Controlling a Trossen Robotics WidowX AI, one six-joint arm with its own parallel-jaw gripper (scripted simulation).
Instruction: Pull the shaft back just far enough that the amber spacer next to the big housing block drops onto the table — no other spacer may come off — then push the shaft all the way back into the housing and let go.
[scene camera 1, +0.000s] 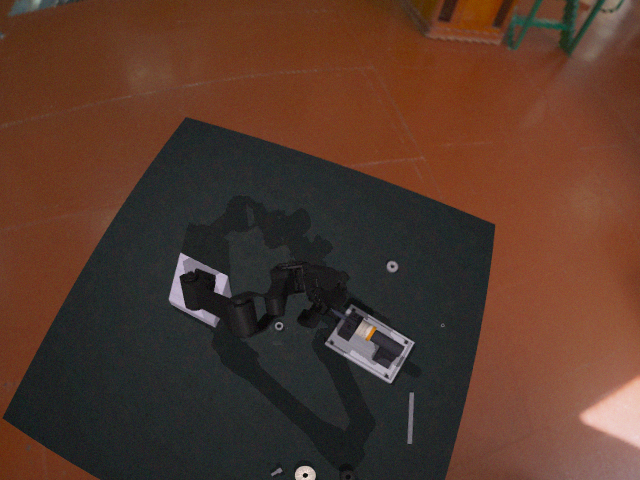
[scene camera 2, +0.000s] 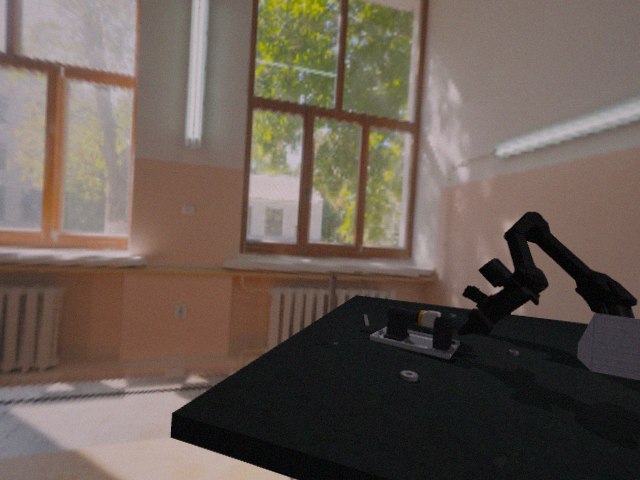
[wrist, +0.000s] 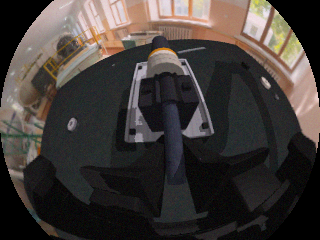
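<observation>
Scene camera 1 shows the gripper (scene camera 1: 338, 317) and a dark housing block (scene camera 1: 383, 355). In scene camera 2 the gripper (scene camera 2: 459, 333) appears together with the dark housing block (scene camera 2: 440, 344). The wrist view shows a dark blue shaft (wrist: 174, 150), the dark housing block (wrist: 144, 122) and the gripper (wrist: 171, 137).
</observation>
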